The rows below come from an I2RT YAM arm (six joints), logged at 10 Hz.
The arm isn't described. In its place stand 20 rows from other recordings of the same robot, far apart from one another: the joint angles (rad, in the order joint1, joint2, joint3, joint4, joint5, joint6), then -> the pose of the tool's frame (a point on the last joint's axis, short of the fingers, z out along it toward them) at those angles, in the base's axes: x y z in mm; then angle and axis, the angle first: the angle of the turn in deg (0 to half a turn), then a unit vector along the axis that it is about.
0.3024 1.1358 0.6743 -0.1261 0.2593 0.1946 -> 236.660 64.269 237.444 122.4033 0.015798 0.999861 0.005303
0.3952 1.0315 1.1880 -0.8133 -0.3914 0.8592 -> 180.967 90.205 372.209 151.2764 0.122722 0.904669 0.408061
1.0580 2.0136 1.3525 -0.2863 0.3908 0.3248 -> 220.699 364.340 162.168 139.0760 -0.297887 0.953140 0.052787
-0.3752 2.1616 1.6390 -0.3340 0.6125 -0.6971 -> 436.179 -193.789 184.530 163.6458 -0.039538 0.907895 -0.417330
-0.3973 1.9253 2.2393 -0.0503 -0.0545 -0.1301 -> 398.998 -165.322 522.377 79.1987 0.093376 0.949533 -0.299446
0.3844 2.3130 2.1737 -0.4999 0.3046 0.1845 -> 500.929 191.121 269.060 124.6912 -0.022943 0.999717 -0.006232
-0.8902 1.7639 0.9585 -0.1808 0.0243 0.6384 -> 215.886 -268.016 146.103 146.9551 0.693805 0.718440 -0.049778
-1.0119 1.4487 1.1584 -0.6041 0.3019 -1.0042 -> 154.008 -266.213 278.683 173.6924 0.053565 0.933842 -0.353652
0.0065 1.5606 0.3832 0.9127 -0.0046 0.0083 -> 272.415 1.935 145.529 105.1708 -0.000860 0.999968 0.007961
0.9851 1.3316 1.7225 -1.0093 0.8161 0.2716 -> 154.984 186.727 461.770 113.5807 -0.136784 0.989560 -0.045393
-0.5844 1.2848 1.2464 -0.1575 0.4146 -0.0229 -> 239.956 -175.919 396.582 113.9494 0.399617 0.823589 -0.402502
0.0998 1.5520 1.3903 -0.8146 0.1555 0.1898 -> 326.565 27.159 306.788 145.1250 0.068769 0.997091 -0.032864
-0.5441 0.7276 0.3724 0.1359 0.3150 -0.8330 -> 147.176 -101.934 236.670 132.9391 -0.015094 0.847118 -0.531190
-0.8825 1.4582 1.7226 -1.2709 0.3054 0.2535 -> 162.530 -214.462 406.554 154.9941 0.559636 0.796329 -0.229494
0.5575 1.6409 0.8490 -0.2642 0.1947 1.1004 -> 264.095 156.540 149.825 152.1743 0.290424 0.948438 0.126964
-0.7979 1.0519 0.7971 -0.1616 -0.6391 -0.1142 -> 179.349 -153.478 297.573 108.9520 0.129259 0.991560 0.010062
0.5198 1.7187 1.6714 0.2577 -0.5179 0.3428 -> 346.296 218.491 444.882 104.0414 -0.319746 0.745976 0.584194
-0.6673 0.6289 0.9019 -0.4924 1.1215 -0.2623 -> 69.368 -95.476 373.165 146.5877 0.478937 0.605955 -0.635168
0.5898 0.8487 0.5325 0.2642 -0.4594 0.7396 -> 159.742 125.905 286.949 129.5949 -0.114360 0.791275 0.600672
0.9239 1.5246 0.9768 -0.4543 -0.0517 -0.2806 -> 183.687 246.245 208.533 150.0719 -0.568834 0.814212 0.116131
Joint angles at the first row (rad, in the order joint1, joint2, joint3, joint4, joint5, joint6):
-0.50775 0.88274 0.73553 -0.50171 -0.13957 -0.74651
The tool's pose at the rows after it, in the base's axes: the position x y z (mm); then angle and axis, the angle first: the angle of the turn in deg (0 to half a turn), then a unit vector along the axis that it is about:
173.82 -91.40 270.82 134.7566 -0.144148 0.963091 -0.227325
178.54 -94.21 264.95 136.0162 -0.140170 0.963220 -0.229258
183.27 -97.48 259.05 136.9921 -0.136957 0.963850 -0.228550
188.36 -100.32 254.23 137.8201 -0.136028 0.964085 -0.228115
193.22 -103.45 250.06 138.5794 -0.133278 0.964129 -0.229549
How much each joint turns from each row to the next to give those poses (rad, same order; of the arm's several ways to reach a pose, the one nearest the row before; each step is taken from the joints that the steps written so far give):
0.00155 0.03163 0.00231 0.00865 0.01738 0.00235
0.00265 0.02867 -0.00729 0.02082 0.01990 0.00017
-0.00106 0.03061 -0.00630 0.02251 0.01018 0.00000
0.00141 0.03117 -0.00184 0.02101 0.00921 -0.00153
0.00004 0.03029 0.00009 0.02138 0.01149 0.00000

